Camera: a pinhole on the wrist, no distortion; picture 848 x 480 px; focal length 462.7 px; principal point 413.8 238.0 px. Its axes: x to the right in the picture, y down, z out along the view. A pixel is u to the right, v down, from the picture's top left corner.
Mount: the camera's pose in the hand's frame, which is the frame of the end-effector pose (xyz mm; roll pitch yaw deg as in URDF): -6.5 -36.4 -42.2 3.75 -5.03 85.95
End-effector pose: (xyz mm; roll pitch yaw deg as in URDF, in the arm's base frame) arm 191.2 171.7 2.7 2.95 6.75 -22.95
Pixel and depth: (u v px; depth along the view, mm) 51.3 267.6 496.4
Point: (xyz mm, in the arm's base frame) 10.8 -281.2 398.9
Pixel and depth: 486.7 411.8 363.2
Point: 112.0 182.2 346.2
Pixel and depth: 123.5 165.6 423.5
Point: 146.6 -201.7 325.7
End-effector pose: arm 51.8 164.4 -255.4 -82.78 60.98 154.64
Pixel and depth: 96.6 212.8 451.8
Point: -439.2 35.8 -66.0
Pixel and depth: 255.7 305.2 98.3
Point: -25.5 153.2 -199.6
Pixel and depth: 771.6 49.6 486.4
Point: -93.6 -312.1 -577.0
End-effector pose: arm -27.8 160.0 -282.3 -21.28 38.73 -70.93
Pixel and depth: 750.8 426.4 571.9
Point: 510.1 215.8 151.2
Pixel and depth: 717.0 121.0 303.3
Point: 246.5 34.0 -184.8
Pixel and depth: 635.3 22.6 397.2
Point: 301.4 -98.6 -186.3
